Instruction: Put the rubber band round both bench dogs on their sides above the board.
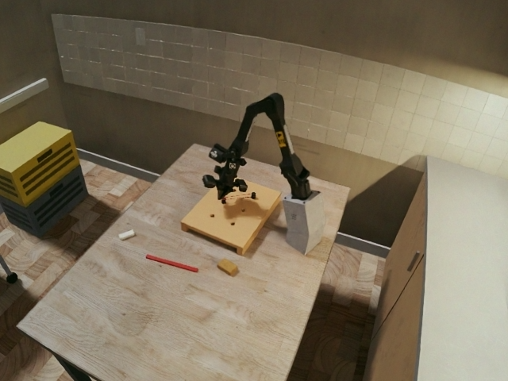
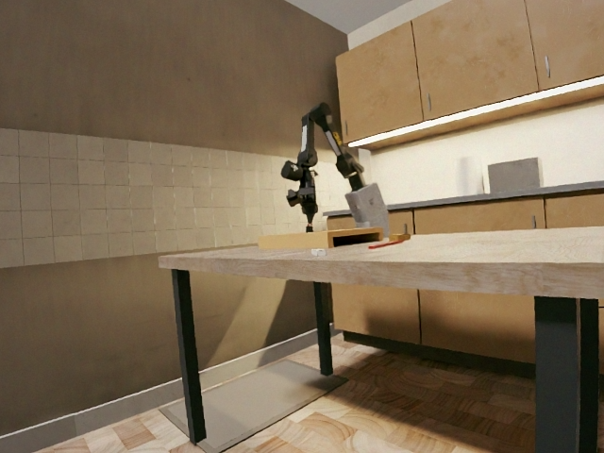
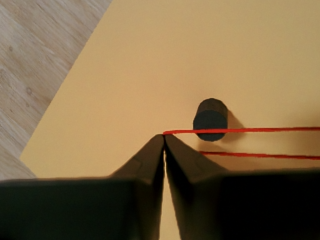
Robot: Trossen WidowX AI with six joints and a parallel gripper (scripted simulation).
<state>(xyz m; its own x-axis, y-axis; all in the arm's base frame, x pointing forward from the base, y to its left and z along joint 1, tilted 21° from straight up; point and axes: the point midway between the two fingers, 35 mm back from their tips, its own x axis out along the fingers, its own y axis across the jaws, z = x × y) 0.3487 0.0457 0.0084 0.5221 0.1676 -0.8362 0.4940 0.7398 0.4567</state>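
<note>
Now: hand 5 cm past the board, 2 cm to the left of it and 8 cm above it. The rest, counted from my hand: red stick: 1 cm ahead, 35 cm to the left, 11 cm below; then white cylinder: 25 cm ahead, 33 cm to the left, 11 cm below; then tan block: 18 cm behind, 25 cm to the left, 10 cm below.
</note>
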